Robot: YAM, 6 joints.
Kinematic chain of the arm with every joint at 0, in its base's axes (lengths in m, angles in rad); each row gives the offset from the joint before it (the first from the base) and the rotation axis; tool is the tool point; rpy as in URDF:
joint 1: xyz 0 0 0.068 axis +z
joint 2: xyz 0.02 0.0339 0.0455 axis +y
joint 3: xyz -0.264 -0.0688 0 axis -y
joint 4: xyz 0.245 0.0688 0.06 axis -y
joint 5: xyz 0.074 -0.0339 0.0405 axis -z
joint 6: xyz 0.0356 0 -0.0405 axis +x
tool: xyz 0 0 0 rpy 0 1.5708 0
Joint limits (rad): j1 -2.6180..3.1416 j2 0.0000..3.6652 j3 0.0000..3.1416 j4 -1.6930..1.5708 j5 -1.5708..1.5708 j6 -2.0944..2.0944
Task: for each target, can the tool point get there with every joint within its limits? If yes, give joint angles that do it. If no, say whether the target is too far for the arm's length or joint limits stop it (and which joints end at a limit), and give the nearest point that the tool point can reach.
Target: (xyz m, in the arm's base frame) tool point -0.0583 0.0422 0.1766
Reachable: yes | joints 2.0214 0.3669 0.2937 -0.9885 -1.2796 0.8547
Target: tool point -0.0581 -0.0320 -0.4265
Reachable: no: joint limits stop it (at a limit: joint 1, joint 2) | nearest point -0.0877 -0.0502 -0.3489 | short by 0.085 m
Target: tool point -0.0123 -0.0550 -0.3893
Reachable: no: joint limits stop it (at a limit: joint 2) | nearest point -0.0179 -0.0801 -0.3397 | short by 0.056 m
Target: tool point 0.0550 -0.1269 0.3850
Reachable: yes | joints -1.3873 0.6507 0.7118 0.3506 -1.0511 0.0659
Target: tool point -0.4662 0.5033 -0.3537
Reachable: no: too far | nearest point -0.3641 0.3931 -0.2386 | short by 0.189 m
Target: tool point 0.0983 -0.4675 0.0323
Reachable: yes | joints -1.3335 2.4946 1.6633 -0.3812 0.4158 -0.8256
